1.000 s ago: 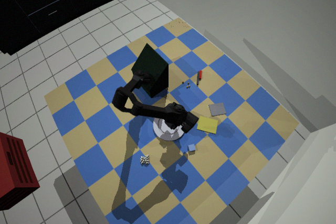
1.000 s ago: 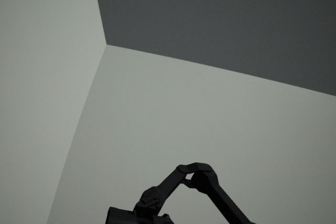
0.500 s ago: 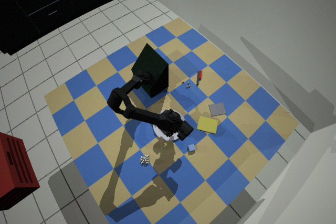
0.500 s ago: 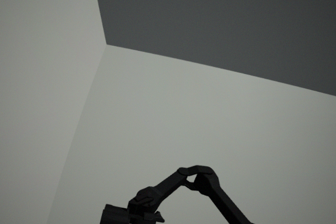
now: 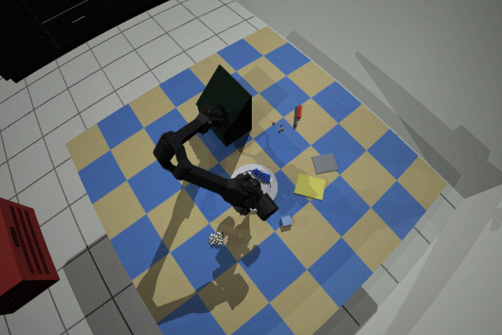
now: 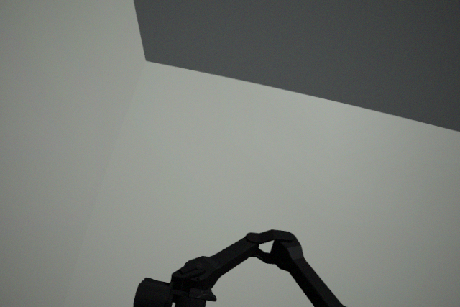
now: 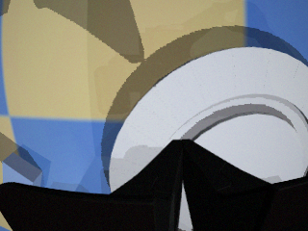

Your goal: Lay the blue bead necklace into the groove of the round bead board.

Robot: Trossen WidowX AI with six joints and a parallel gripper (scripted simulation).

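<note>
My gripper tip is 60 mm past the round white bead board, 40 mm to the right of it and 30 mm above it. From my gripper tip the other things lie so: small blue cube 130 mm ahead, 80 mm to the left, 30 mm below; grey square 20 mm ahead, 360 mm to the left, 40 mm below; yellow pad 70 mm ahead, 240 mm to the left, 40 mm below.
</note>
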